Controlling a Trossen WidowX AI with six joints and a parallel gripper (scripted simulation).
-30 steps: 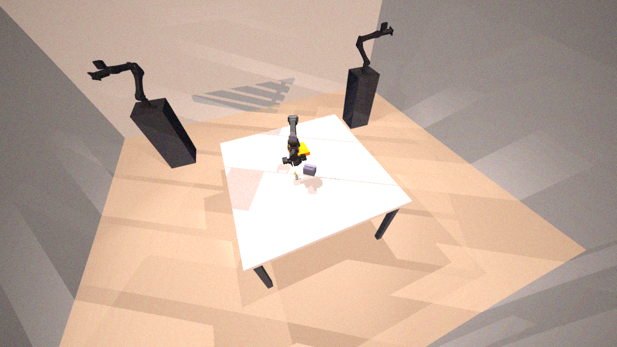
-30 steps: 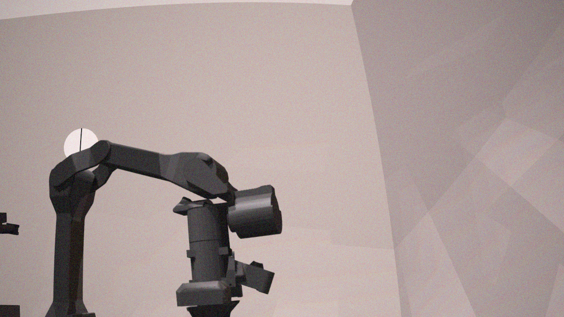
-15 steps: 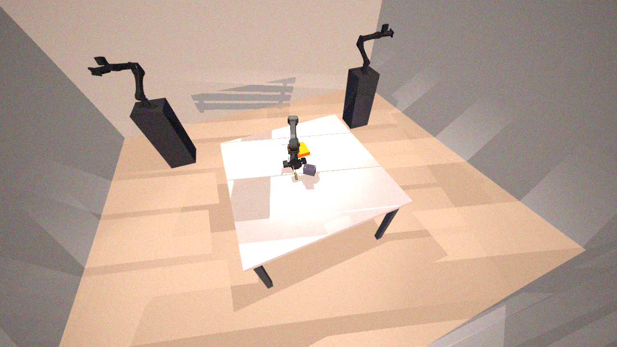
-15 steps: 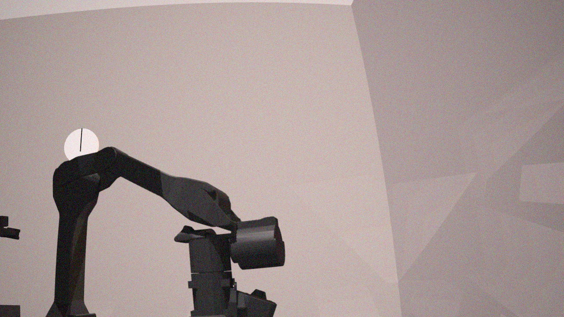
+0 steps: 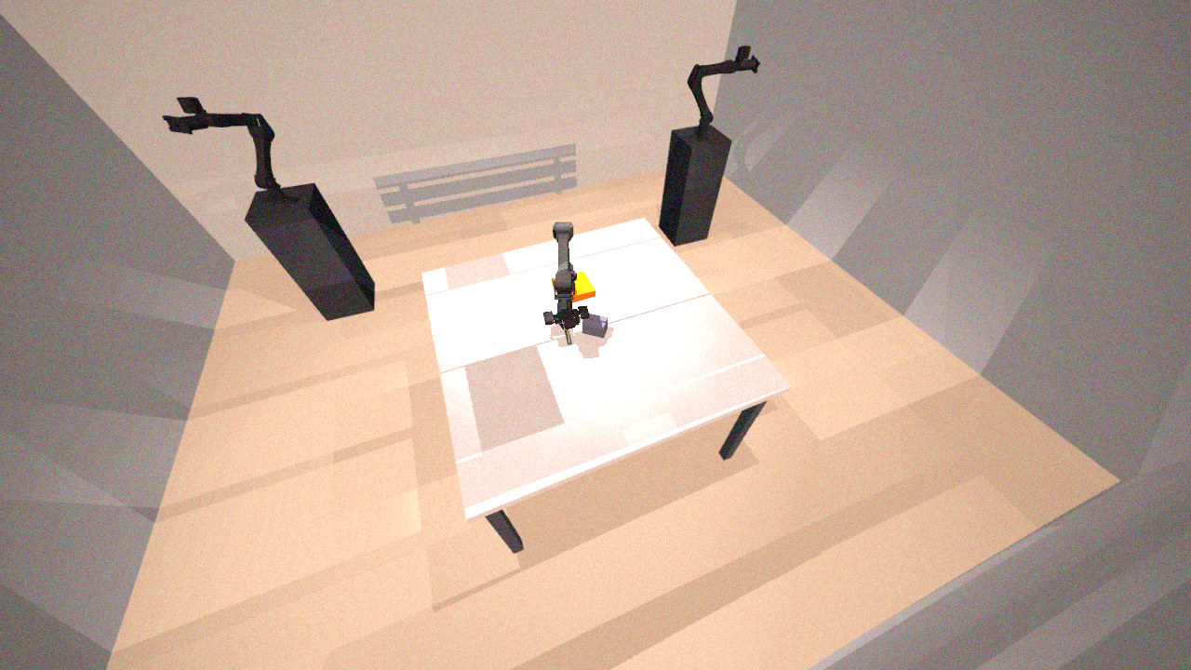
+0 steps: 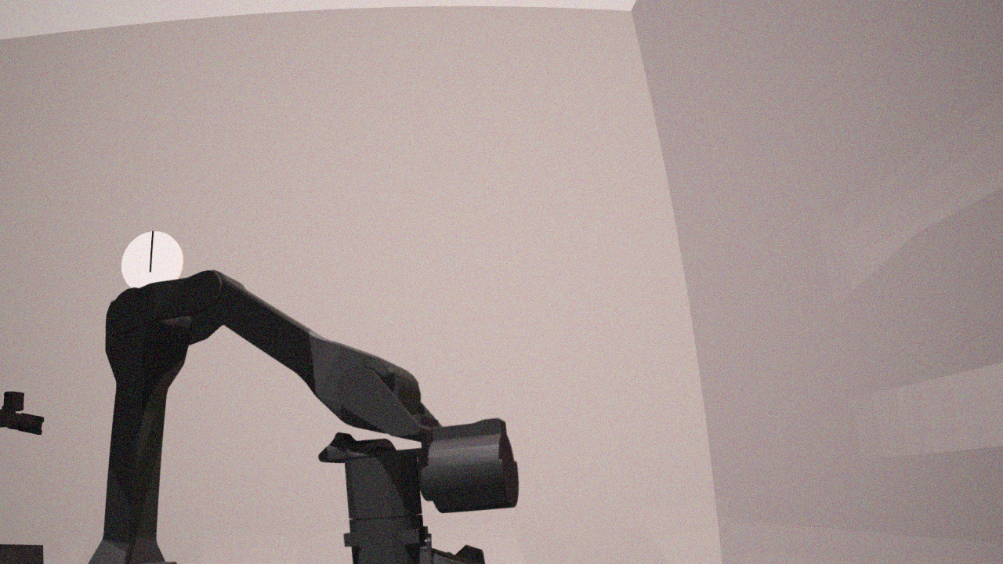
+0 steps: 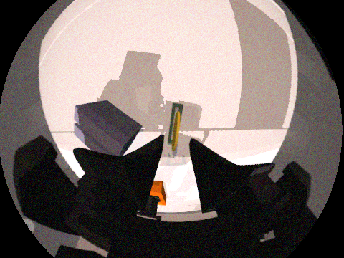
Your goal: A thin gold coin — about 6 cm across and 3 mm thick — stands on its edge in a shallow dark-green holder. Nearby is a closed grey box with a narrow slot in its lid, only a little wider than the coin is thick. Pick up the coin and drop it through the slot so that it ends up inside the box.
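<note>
Now: gripper tip 3 cm above the gold coin.
</note>
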